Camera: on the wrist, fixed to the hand. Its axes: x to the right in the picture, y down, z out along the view.
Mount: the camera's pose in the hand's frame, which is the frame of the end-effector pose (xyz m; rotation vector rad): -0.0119 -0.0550 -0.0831 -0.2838 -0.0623 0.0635
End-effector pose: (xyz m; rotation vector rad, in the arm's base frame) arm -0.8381 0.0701 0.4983 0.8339 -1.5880 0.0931
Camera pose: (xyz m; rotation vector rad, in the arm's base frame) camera -0.7390 0.0774 0.4842 0.5700 -1.6400 -0.1121
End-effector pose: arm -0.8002 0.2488 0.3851 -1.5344 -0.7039 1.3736
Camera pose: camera -0.7137 0.2391 0.4351 -1.7532 -0.9274 1.4195
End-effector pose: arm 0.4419 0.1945 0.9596 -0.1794 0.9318 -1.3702
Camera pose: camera 0.3472 0.2244 0.9451 -0.4024 1.0683 -1.1637
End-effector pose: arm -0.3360 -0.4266 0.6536 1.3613 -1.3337 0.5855
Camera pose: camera -0.2616 -0.3595 0.6480 1.1165 -1.4542 0.3810
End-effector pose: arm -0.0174 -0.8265 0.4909 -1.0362 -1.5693 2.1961
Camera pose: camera 0.0361 -0.7518 0.5313 -1.1172 -1.9445 2.1058
